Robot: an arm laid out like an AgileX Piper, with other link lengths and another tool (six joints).
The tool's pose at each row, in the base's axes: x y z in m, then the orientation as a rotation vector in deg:
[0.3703, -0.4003, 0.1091, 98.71, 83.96, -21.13]
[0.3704, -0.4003, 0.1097, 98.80, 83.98, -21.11]
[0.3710, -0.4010, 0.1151, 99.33, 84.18, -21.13]
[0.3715, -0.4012, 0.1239, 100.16, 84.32, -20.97]
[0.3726, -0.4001, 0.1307, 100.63, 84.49, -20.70]
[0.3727, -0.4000, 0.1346, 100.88, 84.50, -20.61]
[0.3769, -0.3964, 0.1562, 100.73, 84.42, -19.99]
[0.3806, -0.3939, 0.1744, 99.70, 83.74, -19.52]
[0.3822, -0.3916, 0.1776, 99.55, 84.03, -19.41]
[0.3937, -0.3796, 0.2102, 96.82, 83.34, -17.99]
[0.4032, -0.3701, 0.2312, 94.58, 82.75, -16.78]
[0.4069, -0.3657, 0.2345, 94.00, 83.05, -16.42]
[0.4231, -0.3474, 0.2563, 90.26, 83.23, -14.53]
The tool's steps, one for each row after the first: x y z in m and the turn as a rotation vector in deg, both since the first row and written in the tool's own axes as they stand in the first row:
[-0.0004, 0.0003, -0.0003, 0.06, 0.06, 0.03]
[-0.0044, 0.0030, -0.0030, 0.48, 0.41, 0.10]
[-0.0104, 0.0069, -0.0081, 1.01, 0.93, 0.38]
[-0.0139, 0.0106, -0.0128, 1.24, 1.37, 0.55]
[-0.0165, 0.0123, -0.0153, 1.37, 1.53, 0.67]
[-0.0276, 0.0247, -0.0301, 0.91, 1.71, 0.87]
[-0.0373, 0.0353, -0.0421, -0.21, 1.07, 1.07]
[-0.0375, 0.0381, -0.0453, -0.32, 1.23, 0.87]
[-0.0483, 0.0617, -0.0711, -3.17, 0.32, 0.74]
[-0.0536, 0.0789, -0.0884, -5.54, -0.41, 0.66]
[-0.0518, 0.0837, -0.0926, -6.09, -0.30, 0.37]
[-0.0498, 0.1075, -0.1150, -9.73, -0.81, -0.57]

